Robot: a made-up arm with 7 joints. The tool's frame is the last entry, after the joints.
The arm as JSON. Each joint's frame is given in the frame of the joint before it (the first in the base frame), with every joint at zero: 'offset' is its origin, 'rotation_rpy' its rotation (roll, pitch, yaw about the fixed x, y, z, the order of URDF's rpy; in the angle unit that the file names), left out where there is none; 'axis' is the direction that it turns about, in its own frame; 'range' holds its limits. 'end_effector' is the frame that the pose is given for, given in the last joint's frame.
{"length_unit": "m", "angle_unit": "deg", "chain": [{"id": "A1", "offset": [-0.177, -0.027, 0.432], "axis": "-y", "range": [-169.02, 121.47]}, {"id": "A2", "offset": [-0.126, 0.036, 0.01], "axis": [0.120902, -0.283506, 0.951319], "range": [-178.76, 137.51]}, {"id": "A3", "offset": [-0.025, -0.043, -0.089], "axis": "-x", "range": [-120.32, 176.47]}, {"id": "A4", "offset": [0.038, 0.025, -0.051], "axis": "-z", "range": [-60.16, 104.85]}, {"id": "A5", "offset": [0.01, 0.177, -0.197], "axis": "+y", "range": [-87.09, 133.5]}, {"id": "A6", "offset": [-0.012, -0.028, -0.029], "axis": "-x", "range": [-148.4, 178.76]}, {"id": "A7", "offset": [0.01, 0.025, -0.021], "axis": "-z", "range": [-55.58, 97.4]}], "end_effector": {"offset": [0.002, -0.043, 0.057], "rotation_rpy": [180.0, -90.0, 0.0]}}
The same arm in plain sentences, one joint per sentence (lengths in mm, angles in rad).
The arm has seven revolute joints in a row. What follows holds with every joint at zero, and every direction is one of the base frame's.
The first joint is mounted 177.0 mm along -x and 27.0 mm along -y and 432.0 mm along +z from the base frame's origin and rotates about -y, from -2.9500 to 2.1201 rad.
The second joint is mounted 126.0 mm along -x and 36.0 mm along +y and 10.0 mm along +z from the first joint and rotates about the direction (0.120902, -0.283506, 0.951319), from -3.1200 to 2.4000 rad.
The third joint is mounted 25.0 mm along -x and 43.0 mm along -y and 89.0 mm along -z from the second joint and rotates about -x, from -2.1000 to 3.0800 rad.
The fourth joint is mounted 38.0 mm along +x and 25.0 mm along +y and 51.0 mm along -z from the third joint and rotates about -z, from -1.0500 to 1.8300 rad.
The fifth joint is mounted 10.0 mm along +x and 177.0 mm along +y and 197.0 mm along -z from the fourth joint and rotates about +y, from -1.5200 to 2.3300 rad.
The sixth joint is mounted 12.0 mm along -x and 28.0 mm along -y and 29.0 mm along -z from the fifth joint and rotates about -x, from -2.5901 to 3.1200 rad.
The seventh joint is mounted 10.0 mm along +x and 25.0 mm along +y and 21.0 mm along -z from the sixth joint and rotates about -z, from -0.9701 to 1.7000 rad.
The tool frame, which is the frame that the pose is given for, is mounted 2.0 mm along +x and 43.0 mm along -y and 57.0 mm along +z from the seventh joint; its axes are the base frame's turned by roll 3.1416, pitch -1.5708 and yaw 0.0000 rad (as in URDF: about the fixed x, then y, then z).

